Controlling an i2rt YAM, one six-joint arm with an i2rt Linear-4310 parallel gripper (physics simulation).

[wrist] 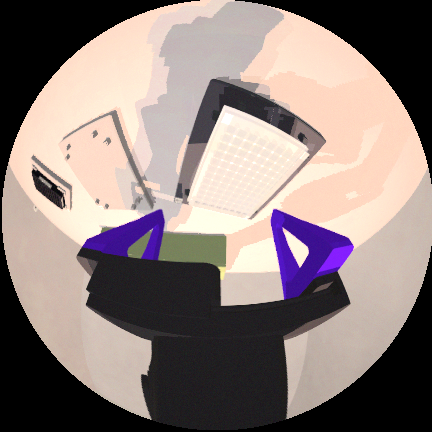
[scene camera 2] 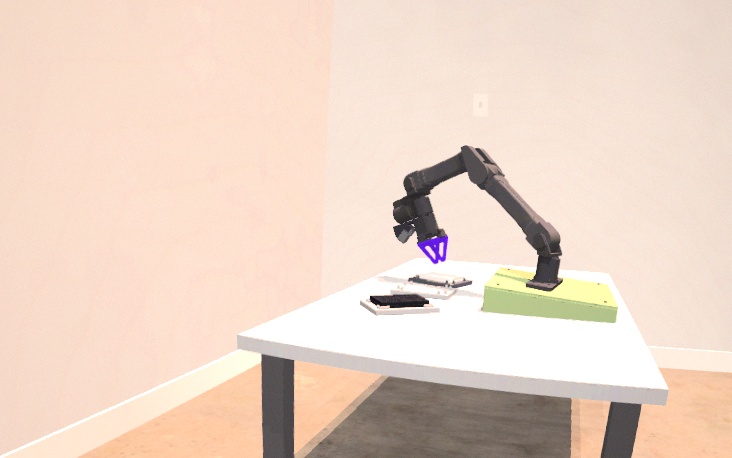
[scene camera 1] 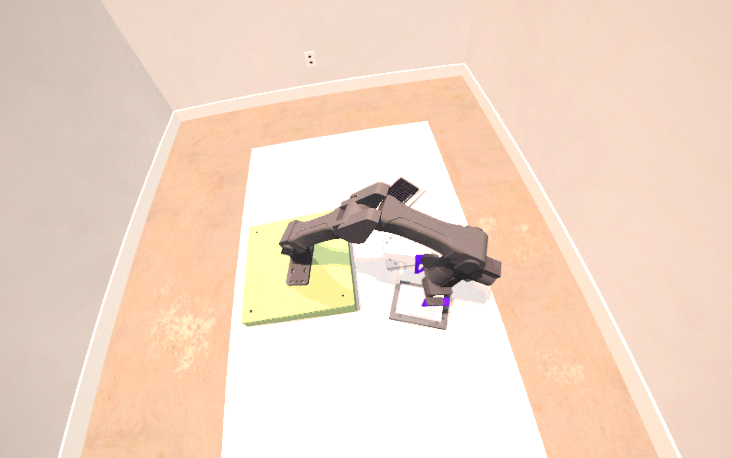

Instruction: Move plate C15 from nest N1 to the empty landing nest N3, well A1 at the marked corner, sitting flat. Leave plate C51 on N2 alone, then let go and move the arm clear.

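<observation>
A white plate (scene camera 1: 416, 309) (scene camera 2: 435, 277) (wrist: 250, 165) rests on the dark nest (scene camera 1: 418, 323) (scene camera 2: 465, 283) (wrist: 200, 117). A black plate (scene camera 1: 402, 189) (scene camera 2: 398, 299) (wrist: 47, 189) sits on a pale nest (scene camera 1: 416, 198) (scene camera 2: 400, 311) (wrist: 70, 196). Between them is an empty white nest (scene camera 1: 395, 263) (scene camera 2: 412, 292) (wrist: 102, 167) with small corner posts. Plate and nest labels cannot be read. My gripper (scene camera 1: 429, 283) (scene camera 2: 439, 261) (wrist: 217, 214) is open, its purple fingers wide apart with nothing between them. It hangs above the dark nest, apart from the white plate, and hides part of that nest in scene camera 1.
The arm's base stands on a yellow-green block (scene camera 1: 269, 270) (scene camera 2: 550, 306) (wrist: 195, 250) beside the nests. The arm spans from the block over the white table (scene camera 1: 323, 378) (scene camera 2: 458, 345). The dark nest lies near the table's far long edge from the base.
</observation>
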